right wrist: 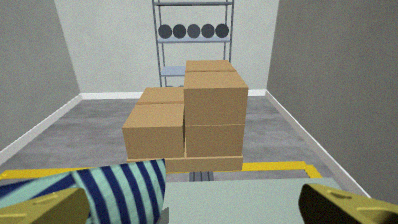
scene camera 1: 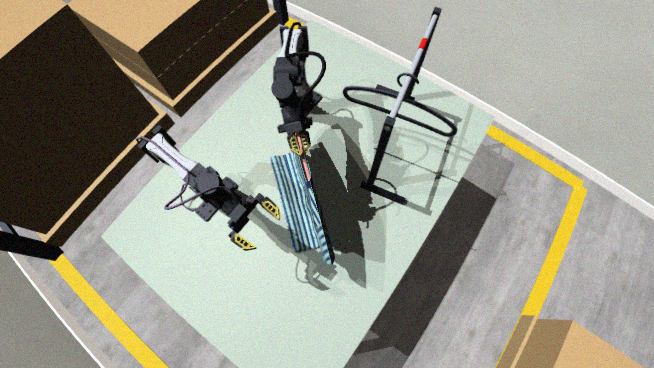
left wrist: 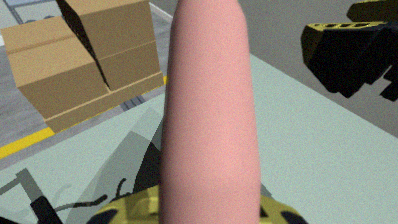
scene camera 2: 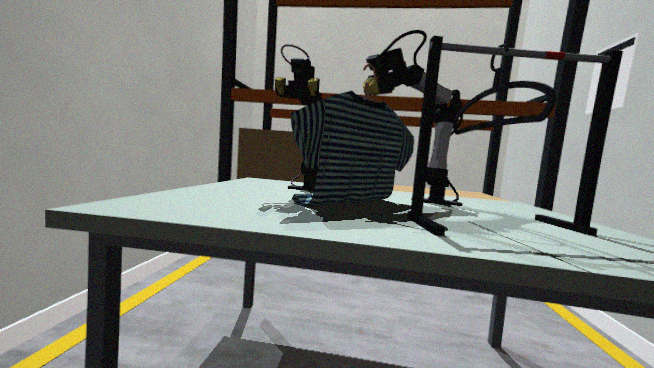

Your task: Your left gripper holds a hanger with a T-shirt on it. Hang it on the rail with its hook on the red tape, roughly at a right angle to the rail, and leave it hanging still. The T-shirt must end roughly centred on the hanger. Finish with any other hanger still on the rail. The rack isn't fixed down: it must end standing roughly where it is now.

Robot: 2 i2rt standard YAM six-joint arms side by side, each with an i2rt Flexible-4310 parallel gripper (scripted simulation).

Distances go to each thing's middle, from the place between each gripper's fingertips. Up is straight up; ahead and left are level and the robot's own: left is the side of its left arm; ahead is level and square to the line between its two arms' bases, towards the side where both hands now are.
The black hanger (scene camera 2: 550,93) lies 360 mm to the left of my left hand, 120 mm ahead of it and 10 mm below it. Round my left hand: pink hanger (left wrist: 209,158) (30 mm below).
Now: right hand (scene camera 2: 293,82) 240 mm to the right of the pink hanger, 70 mm past it and 20 mm above it. Round my right hand: black hanger (600 mm to the left, 50 mm ahead, 10 mm below).
